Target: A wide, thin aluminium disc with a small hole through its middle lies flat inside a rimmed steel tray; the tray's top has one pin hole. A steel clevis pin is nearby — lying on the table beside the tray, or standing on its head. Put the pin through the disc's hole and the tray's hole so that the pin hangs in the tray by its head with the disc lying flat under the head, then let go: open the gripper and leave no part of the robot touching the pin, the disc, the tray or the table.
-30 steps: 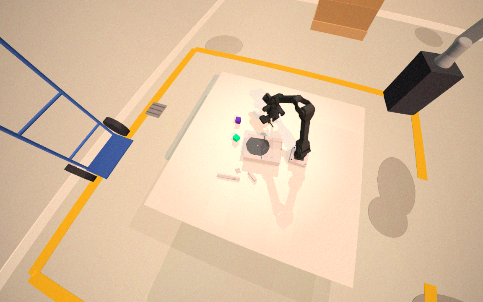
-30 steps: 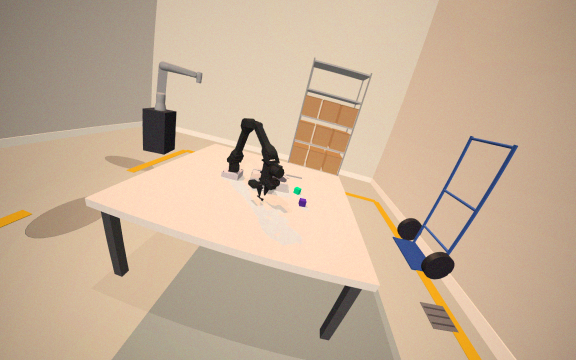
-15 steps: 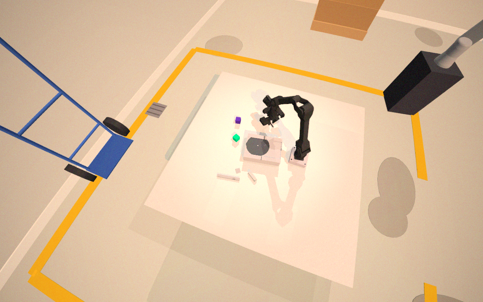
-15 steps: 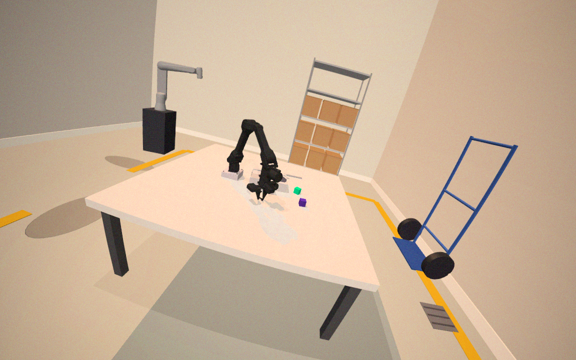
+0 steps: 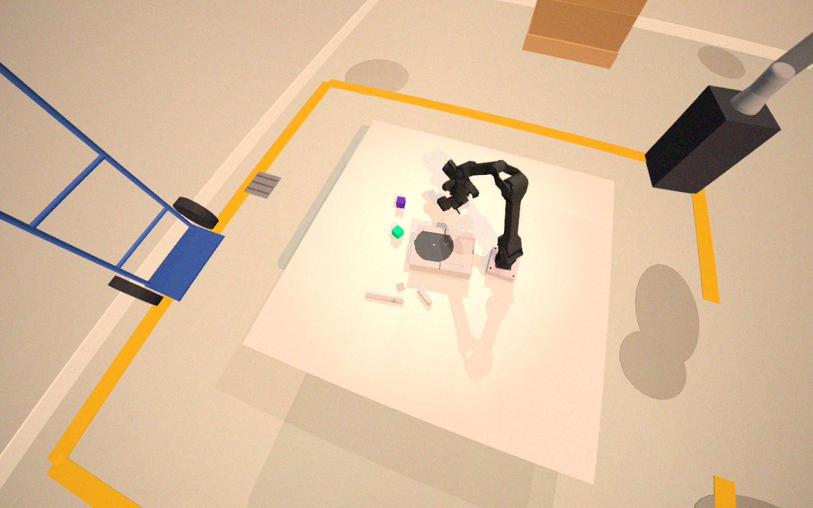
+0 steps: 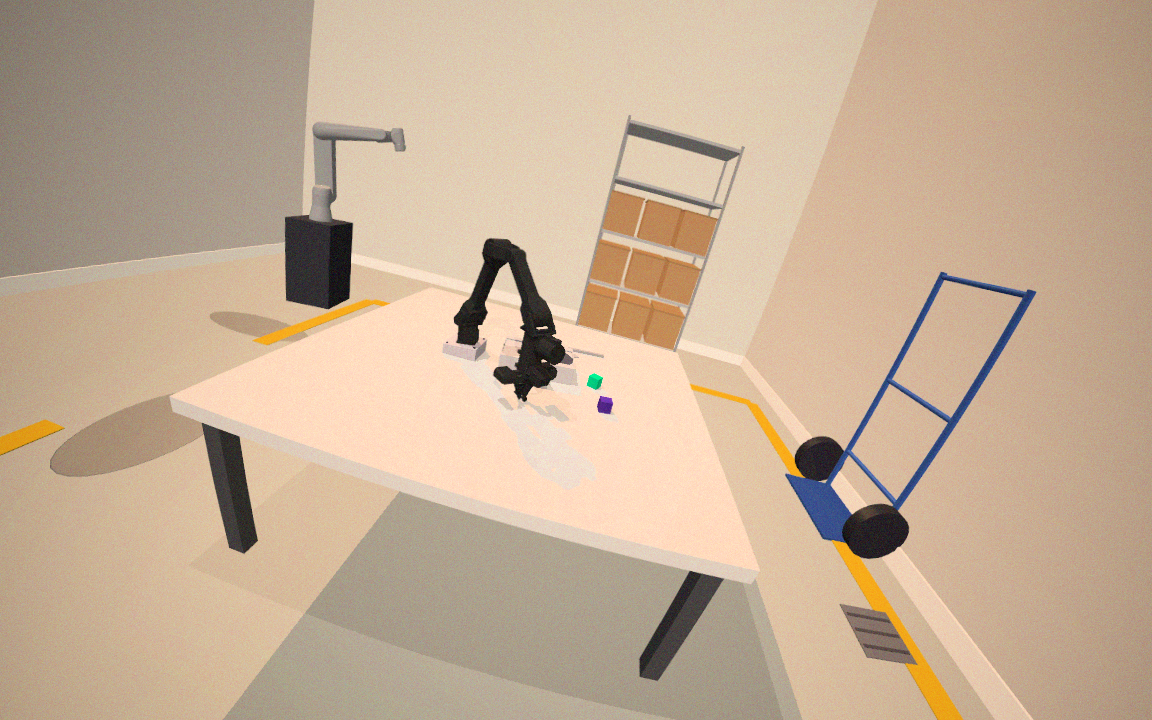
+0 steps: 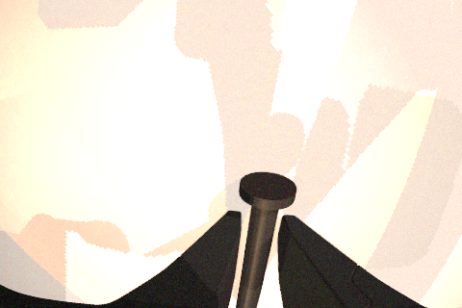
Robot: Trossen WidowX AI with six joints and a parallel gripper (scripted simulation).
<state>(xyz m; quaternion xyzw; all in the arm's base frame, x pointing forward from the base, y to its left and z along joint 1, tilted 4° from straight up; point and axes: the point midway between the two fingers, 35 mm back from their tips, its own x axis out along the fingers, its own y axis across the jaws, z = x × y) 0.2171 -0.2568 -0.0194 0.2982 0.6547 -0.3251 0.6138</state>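
Now: the aluminium disc 240 mm to the left of my gripper tip, 70 mm ahead of it and 60 mm above it. Round my gripper tip: pale rimmed tray 250 mm to the left, 40 mm above, 30 mm ahead; then purple cube 250 mm ahead, 20 mm to the left, 20 mm above; then clevis pin 10 mm to the left, 10 mm behind, 10 mm above.
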